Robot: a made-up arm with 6 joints. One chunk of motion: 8 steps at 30 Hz.
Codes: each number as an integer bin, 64 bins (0 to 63) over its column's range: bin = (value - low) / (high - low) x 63, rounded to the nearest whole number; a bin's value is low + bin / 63 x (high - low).
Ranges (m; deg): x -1.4..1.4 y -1.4..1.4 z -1.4..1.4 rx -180..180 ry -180..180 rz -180..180
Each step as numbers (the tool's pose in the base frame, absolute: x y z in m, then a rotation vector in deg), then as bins.
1 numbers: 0.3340 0.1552 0.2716 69.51 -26.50 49.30
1 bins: 39 35 38 44 27 40
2 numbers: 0.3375 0.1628 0.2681 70.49 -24.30 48.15
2 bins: 39 35 38 44 27 40
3 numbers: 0.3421 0.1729 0.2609 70.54 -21.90 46.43
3 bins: 39 35 37 44 28 40
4 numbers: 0.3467 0.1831 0.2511 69.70 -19.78 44.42
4 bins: 39 36 37 44 28 39
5 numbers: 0.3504 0.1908 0.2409 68.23 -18.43 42.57
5 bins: 39 36 37 43 28 39
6 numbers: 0.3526 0.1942 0.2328 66.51 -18.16 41.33
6 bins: 39 36 37 43 28 39
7 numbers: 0.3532 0.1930 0.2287 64.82 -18.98 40.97
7 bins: 39 36 37 43 28 39
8 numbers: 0.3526 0.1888 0.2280 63.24 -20.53 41.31
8 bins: 39 36 37 43 28 39
